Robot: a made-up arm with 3 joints. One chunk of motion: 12 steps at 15 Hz.
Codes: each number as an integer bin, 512 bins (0 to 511) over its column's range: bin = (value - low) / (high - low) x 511, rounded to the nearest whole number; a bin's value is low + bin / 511 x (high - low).
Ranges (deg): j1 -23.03..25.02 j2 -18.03..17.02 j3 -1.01..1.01
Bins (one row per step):
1: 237 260 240
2: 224 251 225
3: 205 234 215
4: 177 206 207
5: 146 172 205
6: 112 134 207
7: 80 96 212
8: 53 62 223
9: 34 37 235
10: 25 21 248
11: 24 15 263
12: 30 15 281
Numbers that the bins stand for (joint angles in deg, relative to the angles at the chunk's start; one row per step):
1: -0.74 -0.20 -0.06
2: -1.97 -0.81 -0.12
3: -3.75 -1.98 -0.16
4: -6.39 -3.90 -0.19
5: -9.30 -6.23 -0.20
6: -12.50 -8.84 -0.19
7: -15.51 -11.45 -0.17
8: -18.05 -13.78 -0.13
9: -19.83 -15.49 -0.08
10: -20.68 -16.59 -0.03
11: -20.77 -17.00 0.03
12: -20.21 -17.00 0.10

